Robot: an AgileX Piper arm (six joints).
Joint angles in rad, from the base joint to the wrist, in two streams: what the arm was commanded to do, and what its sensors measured. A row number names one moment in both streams.
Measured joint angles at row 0:
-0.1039 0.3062 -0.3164 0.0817 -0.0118 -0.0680
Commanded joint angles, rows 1 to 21:
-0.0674 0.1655 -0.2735 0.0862 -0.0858 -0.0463
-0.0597 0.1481 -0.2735 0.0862 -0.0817 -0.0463
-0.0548 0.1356 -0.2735 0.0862 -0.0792 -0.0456
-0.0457 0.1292 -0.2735 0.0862 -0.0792 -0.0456
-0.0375 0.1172 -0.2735 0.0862 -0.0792 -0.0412
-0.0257 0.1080 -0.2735 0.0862 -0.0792 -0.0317
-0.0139 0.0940 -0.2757 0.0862 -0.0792 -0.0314
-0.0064 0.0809 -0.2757 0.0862 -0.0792 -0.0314
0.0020 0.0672 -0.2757 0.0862 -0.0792 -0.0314
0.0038 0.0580 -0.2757 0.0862 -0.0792 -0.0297
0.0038 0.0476 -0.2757 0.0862 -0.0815 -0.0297
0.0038 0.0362 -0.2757 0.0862 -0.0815 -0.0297
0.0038 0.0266 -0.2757 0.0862 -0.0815 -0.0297
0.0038 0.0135 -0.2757 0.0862 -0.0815 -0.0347
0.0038 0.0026 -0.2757 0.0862 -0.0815 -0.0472
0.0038 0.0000 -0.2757 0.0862 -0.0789 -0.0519
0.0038 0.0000 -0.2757 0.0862 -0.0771 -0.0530
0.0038 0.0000 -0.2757 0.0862 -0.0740 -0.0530
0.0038 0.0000 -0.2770 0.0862 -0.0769 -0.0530
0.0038 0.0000 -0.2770 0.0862 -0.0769 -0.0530
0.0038 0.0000 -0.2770 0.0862 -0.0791 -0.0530
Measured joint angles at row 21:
-0.0005 0.0062 -0.2766 0.0852 -0.0707 -0.0438
